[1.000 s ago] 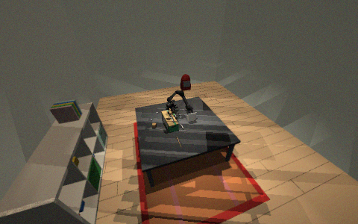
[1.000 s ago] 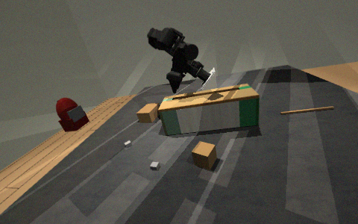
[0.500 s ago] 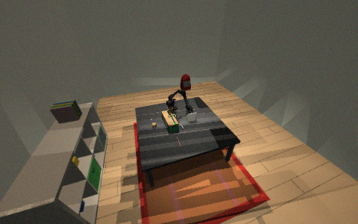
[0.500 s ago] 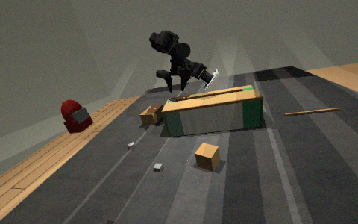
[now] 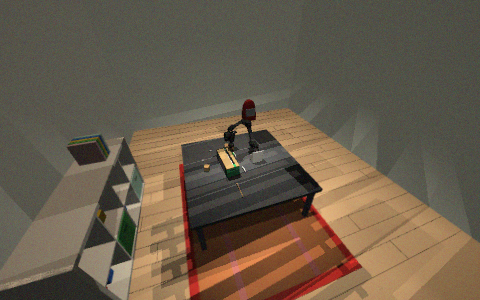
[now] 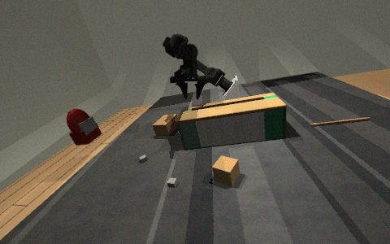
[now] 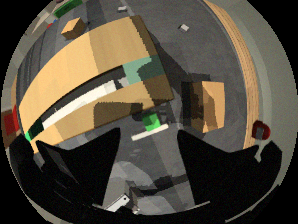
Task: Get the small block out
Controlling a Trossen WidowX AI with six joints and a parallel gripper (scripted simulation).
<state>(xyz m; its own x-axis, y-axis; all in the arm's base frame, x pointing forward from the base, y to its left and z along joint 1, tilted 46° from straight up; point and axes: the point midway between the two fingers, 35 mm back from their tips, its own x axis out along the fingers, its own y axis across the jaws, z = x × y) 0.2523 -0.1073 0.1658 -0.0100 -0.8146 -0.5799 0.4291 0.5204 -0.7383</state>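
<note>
My gripper tip is 3 cm past the green block, 1 cm to the left of it and 14 cm above it. Also, from my gripper tip: tan cube 34 cm ahead, 9 cm to the left, 13 cm below; then thin stick 15 cm ahead, 54 cm to the left, 15 cm below; then box 6 cm ahead, 14 cm to the left, 9 cm below.
</note>
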